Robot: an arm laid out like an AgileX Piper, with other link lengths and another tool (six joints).
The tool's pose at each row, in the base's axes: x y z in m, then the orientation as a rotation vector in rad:
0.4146 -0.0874 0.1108 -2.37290 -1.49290 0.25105
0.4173 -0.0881 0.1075 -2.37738 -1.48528 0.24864
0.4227 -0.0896 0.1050 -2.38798 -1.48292 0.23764
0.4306 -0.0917 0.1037 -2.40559 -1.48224 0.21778
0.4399 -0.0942 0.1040 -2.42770 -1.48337 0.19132
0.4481 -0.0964 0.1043 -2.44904 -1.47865 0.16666
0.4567 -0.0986 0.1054 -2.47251 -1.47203 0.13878
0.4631 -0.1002 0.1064 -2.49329 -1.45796 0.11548
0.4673 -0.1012 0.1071 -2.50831 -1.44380 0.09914
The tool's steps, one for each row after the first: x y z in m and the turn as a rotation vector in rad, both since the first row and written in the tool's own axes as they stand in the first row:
0.0005 0.0038 0.0021 -0.00058 0.00277 0.00578
0.0014 0.0098 0.0024 -0.01073 0.00691 0.01030
0.0030 0.0178 0.0008 -0.02961 0.01345 0.01586
0.0048 0.0265 -0.0029 -0.05480 0.02161 0.02157
0.0064 0.0342 -0.0062 -0.07639 0.03078 0.03029
0.0082 0.0419 -0.0103 -0.09993 0.04151 0.04052
0.0096 0.0475 -0.0135 -0.11696 0.05288 0.05411
0.0105 0.0512 -0.0157 -0.12755 0.06208 0.06612

